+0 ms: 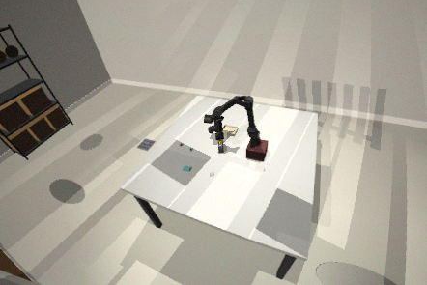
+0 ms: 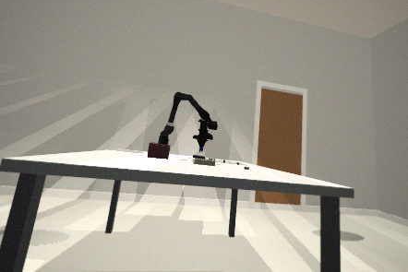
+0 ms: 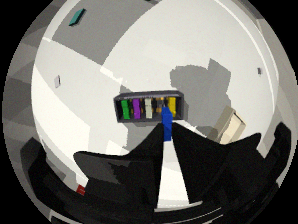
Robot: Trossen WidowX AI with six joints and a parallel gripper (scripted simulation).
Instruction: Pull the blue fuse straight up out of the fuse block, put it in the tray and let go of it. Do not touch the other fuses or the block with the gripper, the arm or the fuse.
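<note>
My gripper tip is now 200 mm to the left of the tan tray, 90 mm above it and 10 mm past it. From my gripper tip the other things lie so: blue fuse: 10 mm below.
</note>
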